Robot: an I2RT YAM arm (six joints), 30 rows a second.
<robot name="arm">
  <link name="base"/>
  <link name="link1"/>
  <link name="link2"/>
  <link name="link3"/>
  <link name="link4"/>
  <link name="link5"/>
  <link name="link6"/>
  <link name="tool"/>
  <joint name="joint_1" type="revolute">
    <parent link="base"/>
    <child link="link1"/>
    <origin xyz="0 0 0.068"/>
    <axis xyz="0 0 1"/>
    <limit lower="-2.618" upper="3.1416"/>
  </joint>
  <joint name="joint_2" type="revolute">
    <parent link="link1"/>
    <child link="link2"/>
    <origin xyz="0.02 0.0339 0.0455" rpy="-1.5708 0 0"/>
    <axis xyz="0 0 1"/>
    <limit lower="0" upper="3.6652"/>
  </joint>
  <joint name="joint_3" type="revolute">
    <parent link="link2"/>
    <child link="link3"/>
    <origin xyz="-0.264 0 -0.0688" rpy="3.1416 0 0"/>
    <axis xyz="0 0 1"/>
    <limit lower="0" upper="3.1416"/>
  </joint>
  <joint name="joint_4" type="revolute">
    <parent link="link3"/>
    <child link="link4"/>
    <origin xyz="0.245 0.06 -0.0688"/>
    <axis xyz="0 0 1"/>
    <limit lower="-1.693" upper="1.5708"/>
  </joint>
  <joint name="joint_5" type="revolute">
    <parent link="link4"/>
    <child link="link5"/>
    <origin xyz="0.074 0.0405 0.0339" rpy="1.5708 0 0"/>
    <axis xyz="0 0 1"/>
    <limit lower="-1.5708" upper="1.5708"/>
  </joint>
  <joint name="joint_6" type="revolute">
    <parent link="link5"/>
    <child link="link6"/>
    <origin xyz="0.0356 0 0.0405" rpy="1.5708 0 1.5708"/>
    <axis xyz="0 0 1"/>
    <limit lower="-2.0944" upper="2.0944"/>
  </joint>
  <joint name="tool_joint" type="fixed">
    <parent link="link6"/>
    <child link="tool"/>
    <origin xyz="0 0 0" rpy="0 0 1.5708"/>
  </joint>
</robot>
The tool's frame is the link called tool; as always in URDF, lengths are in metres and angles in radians.
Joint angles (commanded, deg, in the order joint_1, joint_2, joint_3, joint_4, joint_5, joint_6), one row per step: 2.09, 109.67, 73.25, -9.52, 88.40, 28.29; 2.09, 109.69, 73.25, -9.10, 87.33, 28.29; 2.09, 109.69, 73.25, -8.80, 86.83, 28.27; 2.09, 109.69, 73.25, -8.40, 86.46, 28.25; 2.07, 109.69, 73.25, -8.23, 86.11, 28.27; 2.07, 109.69, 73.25, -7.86, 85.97, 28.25; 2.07, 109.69, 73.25, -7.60, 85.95, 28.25; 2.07, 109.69, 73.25, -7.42, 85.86, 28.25; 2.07, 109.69, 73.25, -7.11, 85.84, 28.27; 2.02, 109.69, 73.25, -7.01, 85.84, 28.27; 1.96, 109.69, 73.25, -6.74, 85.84, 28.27; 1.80, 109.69, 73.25, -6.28, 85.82, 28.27; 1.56, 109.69, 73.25, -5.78, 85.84, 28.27; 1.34, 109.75, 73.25, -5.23, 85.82, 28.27; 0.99, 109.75, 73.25, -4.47, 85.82, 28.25; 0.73, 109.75, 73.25, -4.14, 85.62, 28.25; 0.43, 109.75, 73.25, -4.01, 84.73, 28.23; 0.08, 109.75, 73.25, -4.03, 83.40, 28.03; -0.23, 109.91, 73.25, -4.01, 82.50, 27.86; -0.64, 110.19, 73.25, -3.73, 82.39, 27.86
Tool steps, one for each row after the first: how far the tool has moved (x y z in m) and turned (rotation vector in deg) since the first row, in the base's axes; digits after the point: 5 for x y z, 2 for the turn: 0.00089, 0.00006, -0.00022, 0.78, -0.37, 0.75; 0.00139, 0.00009, -0.00016, 1.15, -0.64, 1.10; 0.00193, 0.00012, 0.00005, 1.42, -1.01, 1.36; 0.00223, 0.00001, 0.00006, 1.67, -1.19, 1.59; 0.00264, 0.00003, 0.00035, 1.78, -1.54, 1.70; 0.00289, 0.00004, 0.00059, 1.80, -1.80, 1.71; 0.00310, 0.00005, 0.00072, 1.86, -1.97, 1.78; 0.00339, 0.00007, 0.00101, 1.89, -2.30, 1.80; 0.00347, -0.00028, 0.00111, 1.89, -2.40, 1.75; 0.00369, -0.00069, 0.00137, 1.89, -2.67, 1.69; 0.00406, -0.00179, 0.00182, 1.91, -3.14, 1.56; 0.00440, -0.00345, 0.00232, 1.90, -3.64, 1.31; 0.00491, -0.00496, 0.00246, 1.91, -4.13, 1.11; 0.00541, -0.00739, 0.00322, 1.91, -4.88, 0.78; 0.00566, -0.00919, 0.00348, 2.03, -5.21, 0.67; 0.00603, -0.01124, 0.00325, 2.63, -5.31, 1.02; 0.00643, -0.01360, 0.00269, 3.51, -5.08, 1.65; 0.00695, -0.01571, 0.00129, 4.10, -4.77, 2.00; 0.00746, -0.01858, -0.00033, 4.16, -4.78, 1.67
